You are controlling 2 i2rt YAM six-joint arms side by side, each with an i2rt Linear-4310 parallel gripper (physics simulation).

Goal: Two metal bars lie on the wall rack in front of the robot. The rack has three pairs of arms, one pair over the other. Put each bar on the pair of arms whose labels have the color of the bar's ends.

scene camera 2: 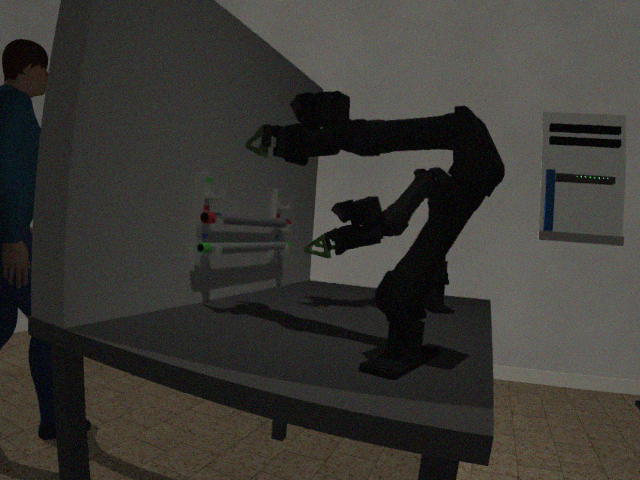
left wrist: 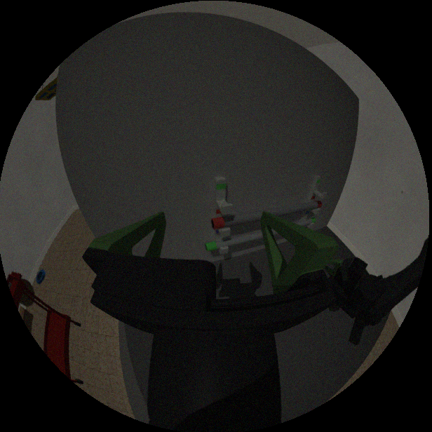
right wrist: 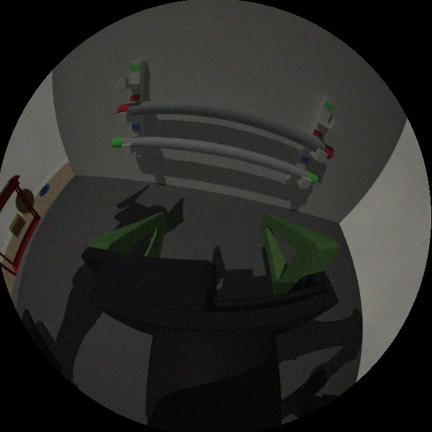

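Pixels of known places: left gripper, fingertip midpoint: (scene camera 2: 261,148); right gripper, fingertip midpoint: (scene camera 2: 309,246); left arm's base at its link origin: (scene camera 2: 402,362); right arm's base at its link origin: (scene camera 2: 433,307).
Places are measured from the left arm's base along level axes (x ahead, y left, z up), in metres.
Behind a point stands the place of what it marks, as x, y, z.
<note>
The wall rack (scene camera 2: 276,198) {0.712, -0.402, 0.322} (left wrist: 220,193) (right wrist: 140,77) has green labels at the top, red in the middle and blue at the bottom. The red-ended bar (scene camera 2: 253,222) {0.626, -0.217, 0.232} (left wrist: 245,220) (right wrist: 215,112) lies on the middle, red-labelled arms. The green-ended bar (scene camera 2: 248,248) {0.609, -0.187, 0.154} (left wrist: 237,242) (right wrist: 200,146) lies on the lowest, blue-labelled arms. The top, green-labelled arms hold no bar. My left gripper (scene camera 2: 249,146) {0.391, 0.001, 0.402} (left wrist: 212,216) is open and empty, above bar height and out from the panel. My right gripper (scene camera 2: 306,250) {0.451, -0.279, 0.173} (right wrist: 213,217) is open and empty, apart from the bars, at about the green-ended bar's height.
The grey upright panel (scene camera 2: 139,155) {0.565, 0.217, 0.365} (left wrist: 190,100) (right wrist: 240,60) carries the rack and stands on the dark table (scene camera 2: 206,351) {0.265, 0.227, 0.000} (right wrist: 210,200). A person (scene camera 2: 18,155) stands behind the panel. A red cart (left wrist: 57,340) stands on the floor at the left of the left wrist view.
</note>
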